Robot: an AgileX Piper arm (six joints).
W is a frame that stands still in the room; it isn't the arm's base.
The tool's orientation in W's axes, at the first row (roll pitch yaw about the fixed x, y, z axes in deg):
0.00, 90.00, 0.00
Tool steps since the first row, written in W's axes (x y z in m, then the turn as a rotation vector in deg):
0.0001, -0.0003, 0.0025, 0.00, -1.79, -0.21
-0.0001, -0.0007, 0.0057, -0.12, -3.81, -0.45
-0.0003, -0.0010, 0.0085, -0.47, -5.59, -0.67
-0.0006, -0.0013, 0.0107, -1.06, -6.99, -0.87
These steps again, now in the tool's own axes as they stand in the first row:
-0.0025, -0.0003, 0.0001, 0.21, -1.79, 0.00
-0.0057, -0.0007, -0.0001, 0.45, -3.81, -0.12
-0.0085, -0.0010, -0.0003, 0.67, -5.59, -0.47
-0.0107, -0.0013, -0.0006, 0.87, -6.99, -1.06

